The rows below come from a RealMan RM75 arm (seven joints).
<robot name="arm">
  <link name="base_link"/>
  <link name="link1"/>
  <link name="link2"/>
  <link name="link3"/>
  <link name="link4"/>
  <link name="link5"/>
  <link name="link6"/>
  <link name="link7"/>
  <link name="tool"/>
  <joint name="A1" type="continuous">
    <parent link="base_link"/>
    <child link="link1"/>
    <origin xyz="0 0 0.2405"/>
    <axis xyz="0 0 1"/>
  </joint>
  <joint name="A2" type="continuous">
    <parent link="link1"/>
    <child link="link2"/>
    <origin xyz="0 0 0"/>
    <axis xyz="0 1 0"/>
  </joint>
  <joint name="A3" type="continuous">
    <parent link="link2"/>
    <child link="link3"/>
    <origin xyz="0 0 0.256"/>
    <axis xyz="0 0 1"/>
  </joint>
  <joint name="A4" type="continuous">
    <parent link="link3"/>
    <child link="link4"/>
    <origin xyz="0 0 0"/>
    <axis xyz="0 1 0"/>
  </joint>
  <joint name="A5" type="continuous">
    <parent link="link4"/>
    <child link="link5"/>
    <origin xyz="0 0 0.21"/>
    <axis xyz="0 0 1"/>
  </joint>
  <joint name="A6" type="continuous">
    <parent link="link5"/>
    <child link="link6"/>
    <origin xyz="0 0 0"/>
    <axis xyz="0 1 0"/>
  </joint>
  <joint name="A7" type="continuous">
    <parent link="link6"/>
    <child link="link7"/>
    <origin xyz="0 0 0.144"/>
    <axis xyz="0 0 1"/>
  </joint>
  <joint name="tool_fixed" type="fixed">
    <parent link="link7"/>
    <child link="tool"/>
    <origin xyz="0 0 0"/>
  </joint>
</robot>
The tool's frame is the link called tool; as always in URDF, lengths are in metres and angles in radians. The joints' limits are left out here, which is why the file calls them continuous.
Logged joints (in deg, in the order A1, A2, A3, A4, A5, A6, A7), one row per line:
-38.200, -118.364, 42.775, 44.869, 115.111, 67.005, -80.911
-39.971, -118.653, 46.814, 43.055, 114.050, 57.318, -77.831
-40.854, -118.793, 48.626, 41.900, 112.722, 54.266, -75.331
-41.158, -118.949, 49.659, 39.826, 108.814, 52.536, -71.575
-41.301, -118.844, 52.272, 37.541, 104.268, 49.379, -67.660
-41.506, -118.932, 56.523, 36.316, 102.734, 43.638, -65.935
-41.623, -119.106, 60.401, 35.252, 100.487, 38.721, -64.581
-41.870, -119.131, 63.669, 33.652, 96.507, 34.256, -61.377
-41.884, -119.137, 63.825, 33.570, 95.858, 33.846, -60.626
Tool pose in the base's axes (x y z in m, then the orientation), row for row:
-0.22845, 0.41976, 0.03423, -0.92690, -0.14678, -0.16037, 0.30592
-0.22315, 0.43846, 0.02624, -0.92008, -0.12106, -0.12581, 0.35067
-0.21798, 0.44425, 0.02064, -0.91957, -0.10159, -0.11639, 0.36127
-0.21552, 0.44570, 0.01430, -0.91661, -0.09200, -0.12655, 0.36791
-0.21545, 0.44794, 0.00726, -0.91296, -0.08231, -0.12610, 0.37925
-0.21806, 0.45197, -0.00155, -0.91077, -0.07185, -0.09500, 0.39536
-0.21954, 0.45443, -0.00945, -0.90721, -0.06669, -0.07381, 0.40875
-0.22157, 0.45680, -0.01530, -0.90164, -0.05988, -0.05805, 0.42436
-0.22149, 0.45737, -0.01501, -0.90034, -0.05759, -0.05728, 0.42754
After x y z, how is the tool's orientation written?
As a quaternion, x y z w.
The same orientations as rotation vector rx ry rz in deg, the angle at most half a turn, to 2 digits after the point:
-140.56, -22.26, -24.32
-136.51, -17.96, -18.67
-135.74, -15.00, -17.18
-134.88, -13.54, -18.62
-133.62, -12.05, -18.46
-132.30, -10.44, -13.80
-130.96, -9.63, -10.66
-129.23, -8.58, -8.32
-128.85, -8.24, -8.20

